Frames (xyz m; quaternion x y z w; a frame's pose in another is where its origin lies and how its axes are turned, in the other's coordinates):
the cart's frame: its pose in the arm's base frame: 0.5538 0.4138 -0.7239 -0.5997 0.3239 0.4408 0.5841
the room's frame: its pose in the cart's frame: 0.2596 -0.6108 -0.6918 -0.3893 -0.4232 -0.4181 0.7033
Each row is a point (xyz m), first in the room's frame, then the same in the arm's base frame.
Working: the room's frame: its pose in the arm's base frame: 1.3138 -0.1697 -0.7549 -0.5980 -0.4417 0.4457 0.4987

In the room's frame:
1: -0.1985 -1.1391 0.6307
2: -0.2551 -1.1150 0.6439
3: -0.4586 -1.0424 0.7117
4: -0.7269 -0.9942 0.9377
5: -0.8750 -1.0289 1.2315
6: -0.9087 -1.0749 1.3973
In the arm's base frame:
1: 0.5622 -0.1068 0.3248
2: 0.5393 -0.1619 0.3048
3: 0.4361 -0.3543 0.2445
4: 0.1631 -0.5749 0.1978
5: -0.1573 -0.6555 0.2149
6: -0.3297 -0.6495 0.2461

